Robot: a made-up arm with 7 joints. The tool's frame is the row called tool.
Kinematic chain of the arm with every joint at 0, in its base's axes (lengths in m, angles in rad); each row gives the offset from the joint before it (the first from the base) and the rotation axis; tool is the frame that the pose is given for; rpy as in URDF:
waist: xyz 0 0 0.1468 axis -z
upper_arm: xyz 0 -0.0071 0.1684 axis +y
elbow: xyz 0 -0.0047 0.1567 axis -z
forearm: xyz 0 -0.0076 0.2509 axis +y
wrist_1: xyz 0 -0.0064 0.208 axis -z
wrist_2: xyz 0 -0.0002 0.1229 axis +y
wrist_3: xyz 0 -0.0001 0.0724 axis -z
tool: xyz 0 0 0 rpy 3.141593 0 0
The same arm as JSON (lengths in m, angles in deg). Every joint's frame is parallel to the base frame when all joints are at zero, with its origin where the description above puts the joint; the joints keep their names.
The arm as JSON. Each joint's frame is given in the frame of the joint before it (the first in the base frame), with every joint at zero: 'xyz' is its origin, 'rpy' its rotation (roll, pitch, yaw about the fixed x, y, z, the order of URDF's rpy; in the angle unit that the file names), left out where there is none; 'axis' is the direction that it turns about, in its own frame. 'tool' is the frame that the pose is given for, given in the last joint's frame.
{
  "units": {
    "length": "m",
    "angle": "deg"
  },
  "joints": [
    {
      "name": "waist",
      "type": "revolute",
      "origin": {
        "xyz": [
          0.0,
          0.0,
          0.1468
        ]
      },
      "axis": "-z"
    },
    {
      "name": "upper_arm",
      "type": "revolute",
      "origin": {
        "xyz": [
          0.0,
          -0.0071,
          0.1684
        ]
      },
      "axis": "+y"
    },
    {
      "name": "elbow",
      "type": "revolute",
      "origin": {
        "xyz": [
          0.0,
          -0.0047,
          0.1567
        ]
      },
      "axis": "-z"
    },
    {
      "name": "forearm",
      "type": "revolute",
      "origin": {
        "xyz": [
          0.0,
          -0.0076,
          0.2509
        ]
      },
      "axis": "+y"
    },
    {
      "name": "wrist_1",
      "type": "revolute",
      "origin": {
        "xyz": [
          0.0,
          -0.0064,
          0.208
        ]
      },
      "axis": "-z"
    },
    {
      "name": "wrist_2",
      "type": "revolute",
      "origin": {
        "xyz": [
          0.0,
          -0.0002,
          0.1229
        ]
      },
      "axis": "+y"
    },
    {
      "name": "wrist_3",
      "type": "revolute",
      "origin": {
        "xyz": [
          0.0,
          -0.0001,
          0.0724
        ]
      },
      "axis": "-z"
    }
  ],
  "tool": {
    "origin": {
      "xyz": [
        0.0,
        0.0,
        0.0
      ],
      "rpy": [
        -180.0,
        0.0,
        0.0
      ]
    }
  }
}

